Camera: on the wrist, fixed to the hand. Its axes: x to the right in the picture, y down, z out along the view.
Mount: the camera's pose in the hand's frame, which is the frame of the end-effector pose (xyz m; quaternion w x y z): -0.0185 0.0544 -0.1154 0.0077 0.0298 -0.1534 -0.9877
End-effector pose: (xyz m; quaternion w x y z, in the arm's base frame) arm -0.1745 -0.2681 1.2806 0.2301 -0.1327 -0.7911 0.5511
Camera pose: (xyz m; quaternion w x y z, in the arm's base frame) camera -0.1021 -0.1637 1.2589 0.4287 0.8717 -0.1560 -0.1791
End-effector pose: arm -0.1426 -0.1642 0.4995 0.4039 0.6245 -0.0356 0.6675
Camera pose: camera -0.2692 -0.1462 0.4833 0.6383 0.1544 0.5745 -0.4885
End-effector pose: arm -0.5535 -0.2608 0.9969 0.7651 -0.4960 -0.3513 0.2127
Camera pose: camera -0.4781 -0.3209 0.9113 0.1769 0.3986 -0.6036 -0.6675
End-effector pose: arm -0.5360 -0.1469 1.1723 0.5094 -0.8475 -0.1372 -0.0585
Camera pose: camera -0.5331 -0.2757 1.1765 0.0496 -0.1352 0.9180 0.3695
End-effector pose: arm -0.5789 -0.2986 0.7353 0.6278 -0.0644 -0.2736 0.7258
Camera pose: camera -0.5724 -0.2830 0.6075 0.6817 0.3998 -0.1404 -0.5965
